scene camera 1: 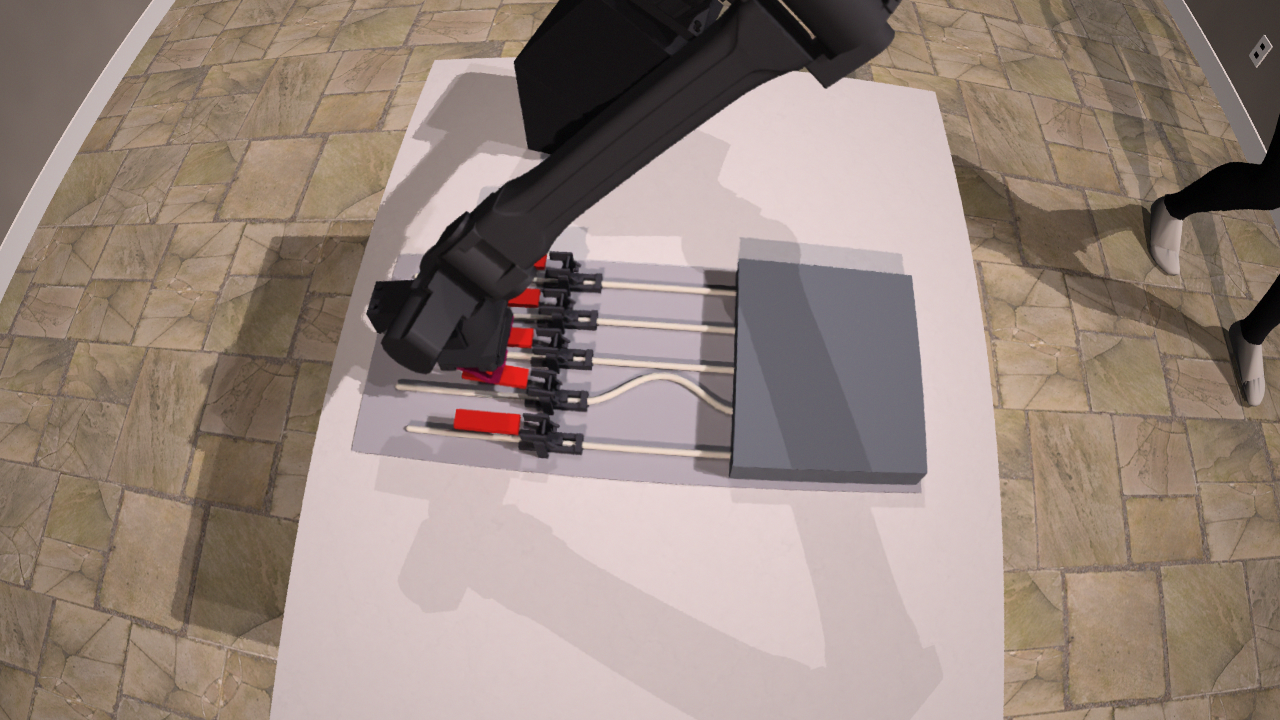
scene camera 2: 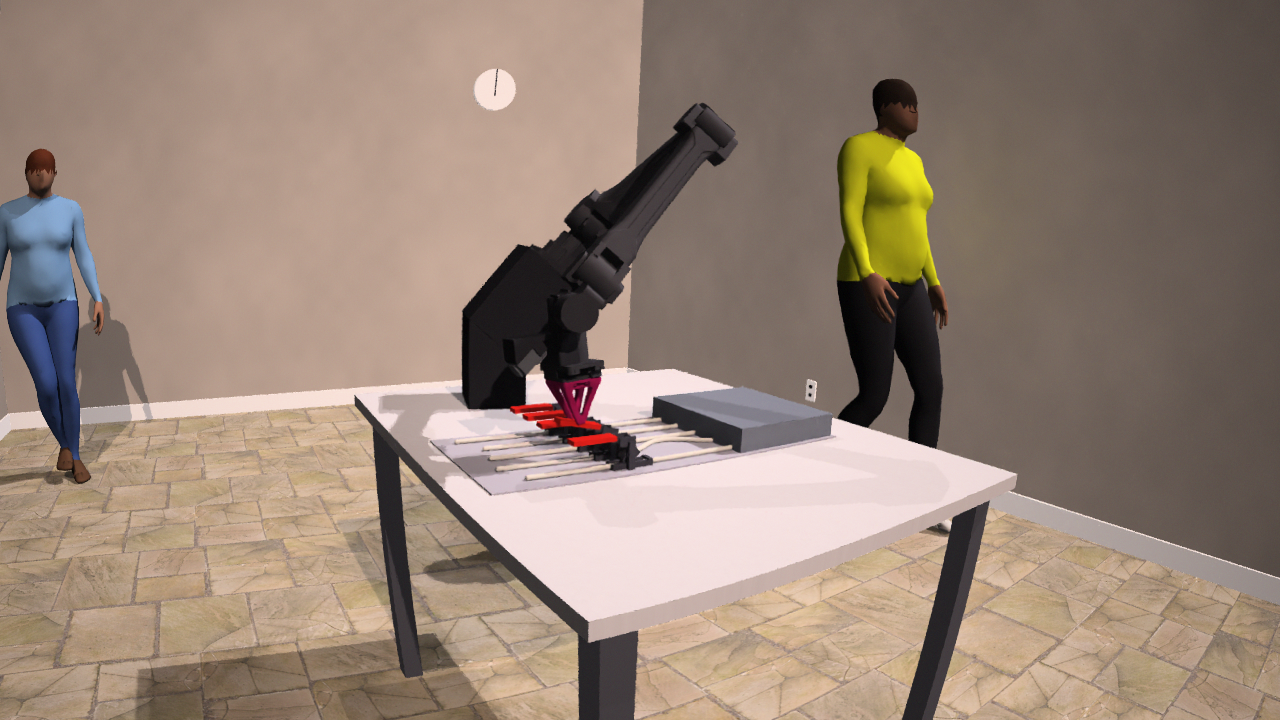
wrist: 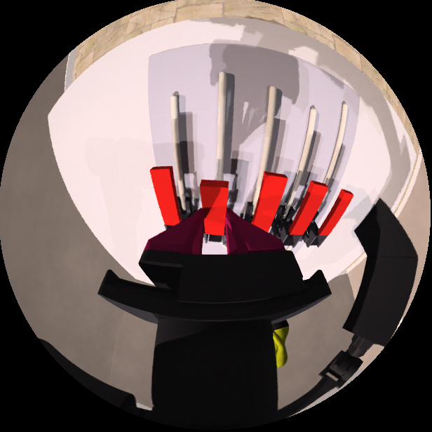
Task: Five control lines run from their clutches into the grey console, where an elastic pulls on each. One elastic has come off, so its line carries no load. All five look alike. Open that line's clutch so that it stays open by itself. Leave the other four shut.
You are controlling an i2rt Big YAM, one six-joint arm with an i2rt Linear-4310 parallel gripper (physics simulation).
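Frame: origin at the arm's base, x ahead, y left, z up, level; centimetres.
Seen in the pictures: gripper, fingertip midpoint: (scene camera 1: 495, 373) (scene camera 2: 577, 423); arm's base, link origin: (scene camera 2: 550, 268).
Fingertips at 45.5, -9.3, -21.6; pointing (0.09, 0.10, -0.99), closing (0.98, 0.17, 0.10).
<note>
Pixels of each thing's top centre, then the offset from my fingertips to it, as dx, dy, dz. "spot": a spot on its surface instead. Level surfaces: height alone.
- grey console, top centre: (scene camera 1: 833, 362) (scene camera 2: 743, 405) -11.6, +38.0, -2.1
- white line, surface spot: (scene camera 1: 662, 377) spot: -6.7, +18.1, -5.8
- red lever, surface spot: (scene camera 1: 505, 376) spot: +0.1, +1.3, +0.1
- front clutch's lever, top centre: (scene camera 1: 503, 422) (scene camera 2: 604, 436) +5.2, +2.6, -0.9
- base sheet, top centre: (scene camera 1: 449, 352) (scene camera 2: 517, 457) -4.1, -9.0, -6.5
- white table, surface height: dz -6.8
The grey console (scene camera 1: 832, 376) (scene camera 2: 742, 416) is at the right of the base sheet. One white line (scene camera 1: 662, 377), second from the front, bows in a slack curve; the other four look straight. Its clutch (scene camera 1: 559, 396) has a red lever (scene camera 1: 505, 376) (wrist: 215, 197), which looks near level. My gripper (scene camera 2: 580, 419) (wrist: 214, 212) is shut on this lever, with a maroon finger on each side. The front clutch's lever (scene camera 1: 486, 420) (scene camera 2: 592, 439) (wrist: 165, 195) lies near level. The other three levers show partly behind the arm in scene camera 1.
The neighbouring red levers stand close on both sides, the third lever (wrist: 270, 200) to the right in the wrist view. The base sheet (scene camera 1: 380, 429) lies on the white table (scene camera 1: 626, 608). A person in yellow (scene camera 2: 895, 205) and one in light blue (scene camera 2: 42, 250) stand beyond the table.
</note>
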